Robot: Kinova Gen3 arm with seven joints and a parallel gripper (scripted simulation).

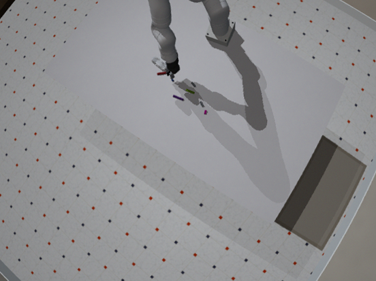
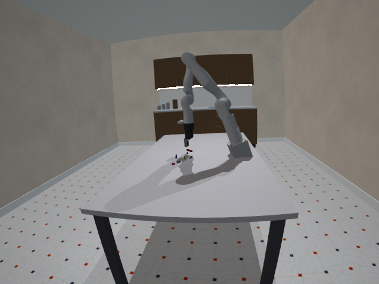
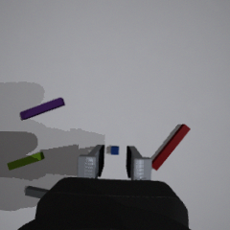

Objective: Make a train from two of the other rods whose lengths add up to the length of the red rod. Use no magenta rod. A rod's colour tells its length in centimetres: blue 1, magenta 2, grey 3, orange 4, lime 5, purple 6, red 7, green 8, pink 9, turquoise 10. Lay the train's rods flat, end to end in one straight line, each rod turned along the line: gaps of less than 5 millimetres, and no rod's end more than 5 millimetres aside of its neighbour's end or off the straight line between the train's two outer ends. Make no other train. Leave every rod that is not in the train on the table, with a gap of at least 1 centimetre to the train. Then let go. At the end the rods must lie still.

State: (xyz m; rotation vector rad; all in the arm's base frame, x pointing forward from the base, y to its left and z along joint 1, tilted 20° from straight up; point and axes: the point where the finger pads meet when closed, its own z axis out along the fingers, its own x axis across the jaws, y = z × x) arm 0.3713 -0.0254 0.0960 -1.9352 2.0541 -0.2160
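Now: the blue rod 7 cm below my hand. From my hand the other things lie so: purple rod 10 cm to the left, 7 cm below, 5 cm ahead; lime rod 12 cm to the left, 7 cm below, 2 cm behind; red rod 7 cm to the right, 7 cm below.
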